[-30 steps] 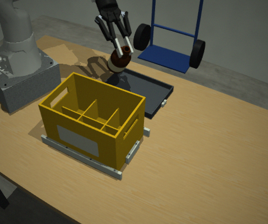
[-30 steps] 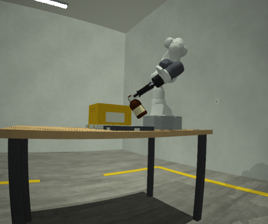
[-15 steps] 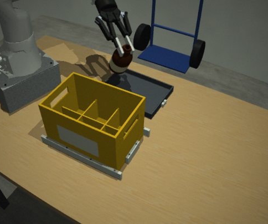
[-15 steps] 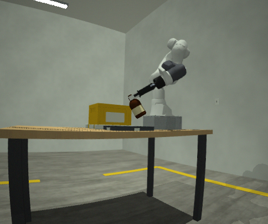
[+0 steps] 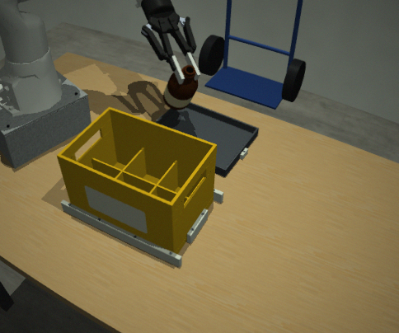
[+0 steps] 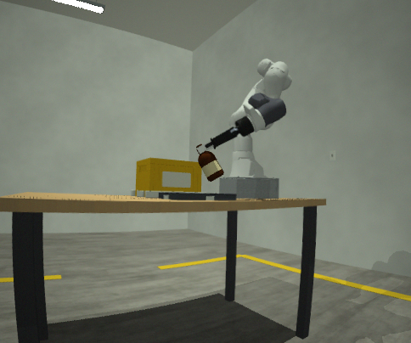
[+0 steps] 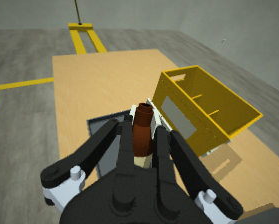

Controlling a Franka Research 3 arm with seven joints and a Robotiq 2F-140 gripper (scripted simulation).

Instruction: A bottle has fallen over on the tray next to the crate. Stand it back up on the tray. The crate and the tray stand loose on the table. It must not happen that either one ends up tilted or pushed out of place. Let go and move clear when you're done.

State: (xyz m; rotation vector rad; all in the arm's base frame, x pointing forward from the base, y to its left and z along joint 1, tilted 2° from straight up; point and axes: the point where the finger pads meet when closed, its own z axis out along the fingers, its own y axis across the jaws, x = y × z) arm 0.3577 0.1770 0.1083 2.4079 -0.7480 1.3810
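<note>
My hand is 60 mm above the bottle, 10 mm to the right of it and 10 mm past it. From my hand the other things lie so: yellow crate: 270 mm to the right, 130 mm below, 40 mm ahead; then tray: 200 mm below, 40 mm ahead, 10 mm to the left.
</note>
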